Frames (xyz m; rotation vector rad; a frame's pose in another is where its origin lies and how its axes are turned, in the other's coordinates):
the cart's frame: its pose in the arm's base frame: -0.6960 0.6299 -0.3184 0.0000 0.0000 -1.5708
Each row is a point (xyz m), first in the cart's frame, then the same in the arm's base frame.
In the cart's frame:
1: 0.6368 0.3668 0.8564
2: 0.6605 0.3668 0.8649
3: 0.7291 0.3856 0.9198
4: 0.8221 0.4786 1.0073
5: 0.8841 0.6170 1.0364
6: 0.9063 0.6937 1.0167
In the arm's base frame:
1: -0.3292 -0.0069 0.5380
2: -0.3292 -0.0306 0.5465
3: -0.3104 -0.0992 0.6014
4: -0.2174 -0.1922 0.6889
5: -0.0790 -0.2542 0.7180
6: -0.0023 -0.2764 0.6983

